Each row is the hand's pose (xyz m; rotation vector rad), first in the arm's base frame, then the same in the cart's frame.
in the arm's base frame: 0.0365 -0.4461 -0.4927 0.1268 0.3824 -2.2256
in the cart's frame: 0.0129 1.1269 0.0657 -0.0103 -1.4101 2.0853
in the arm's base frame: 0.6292 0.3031 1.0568 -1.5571 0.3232 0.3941
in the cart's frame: 0.7894 -0.4653 0.4846 -0.1333 1.4046 -0.0305
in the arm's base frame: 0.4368 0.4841 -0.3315 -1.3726 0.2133 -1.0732
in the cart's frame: 0.9820 0.8203 -0.0698 -0.6439 2.0445 -1.1932
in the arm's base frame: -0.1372 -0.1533 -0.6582 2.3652 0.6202 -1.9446
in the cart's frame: 0.2854 1.3724 0.1593 -0.9354 0.1731 1.2761
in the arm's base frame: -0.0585 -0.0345 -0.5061 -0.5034 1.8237 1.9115
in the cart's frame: 0.4091 1.2072 0.1888 1.4192 0.8807 1.5685
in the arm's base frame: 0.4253 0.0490 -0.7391 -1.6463 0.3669 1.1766
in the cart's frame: 0.5603 1.1518 -0.3303 -0.0313 1.0135 0.6125
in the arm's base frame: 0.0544 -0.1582 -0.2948 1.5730 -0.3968 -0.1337
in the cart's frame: 0.2952 0.9629 0.1912 1.6474 -0.8063 -2.0127
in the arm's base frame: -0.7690 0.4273 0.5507 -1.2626 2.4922 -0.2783
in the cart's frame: 0.7471 0.7102 1.4027 -0.7644 -2.7854 -0.9166
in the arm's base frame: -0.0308 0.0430 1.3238 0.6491 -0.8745 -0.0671
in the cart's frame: 0.4397 -0.3532 1.1476 0.6302 -0.4114 -1.8176
